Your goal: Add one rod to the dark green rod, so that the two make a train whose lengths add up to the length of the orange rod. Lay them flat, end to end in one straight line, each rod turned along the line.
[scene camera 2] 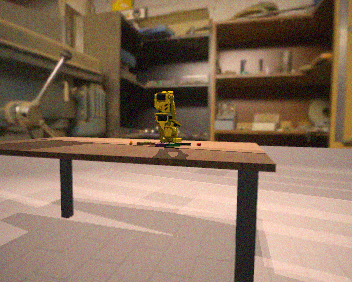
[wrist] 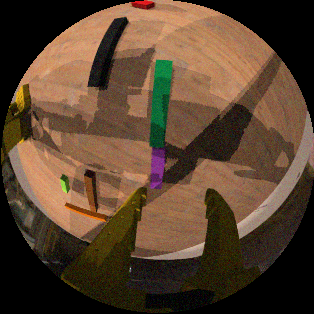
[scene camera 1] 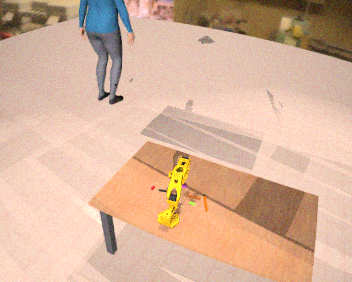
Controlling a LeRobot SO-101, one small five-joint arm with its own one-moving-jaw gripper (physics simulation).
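Pixels of known places: end effector, tool point: (scene camera 2: 161, 137) (wrist: 146, 194) (scene camera 1: 182, 183); arm's base, origin of the base link: (scene camera 2: 169, 141) (wrist: 25, 115) (scene camera 1: 170, 216).
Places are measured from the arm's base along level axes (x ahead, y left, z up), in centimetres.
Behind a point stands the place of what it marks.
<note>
The dark green rod (wrist: 161, 102) {x 20.9, y 7.8, z 1.0 cm} lies flat on the table in the wrist view. The purple rod (wrist: 157, 167) {x 23.0, y 3.5, z 1.0 cm} (scene camera 1: 184, 186) {x 23.4, y 2.2, z 0.6 cm} lies flat at its near end, in line with it; the two ends appear to touch. The orange rod (wrist: 85, 212) {x 17.2, y -12.1, z 0.7 cm} (scene camera 1: 205, 203) {x 16.4, y -13.0, z 0.9 cm} lies apart, at the lower left of the wrist view and right of the arm in scene camera 1's view. My gripper (wrist: 176, 196) {x 22.5, y 3.1, z 3.7 cm} is open and empty, with a wide gap between the jaws. Its tips are above the table, a little past the purple rod's near end. In scene camera 1's view the arm hides the dark green rod.
A black rod (wrist: 107, 55) {x 15.8, y 9.5, z 0.8 cm} lies left of the green one, and a red block (wrist: 143, 4) (scene camera 1: 153, 188) {x 13.6, y 16.8, z 0.6 cm} (scene camera 2: 199, 144) {x 14.4, y 17.6, z 0.5 cm} lies at the far end. A brown rod (wrist: 90, 191) {x 18.1, y -3.6, z 1.0 cm} and a light green block (wrist: 64, 183) {x 13.7, y -5.6, z 0.9 cm} (scene camera 1: 192, 203) {x 13.2, y -6.8, z 0.9 cm} lie near the orange rod. A person (scene camera 1: 104, 30) stands beyond the table.
</note>
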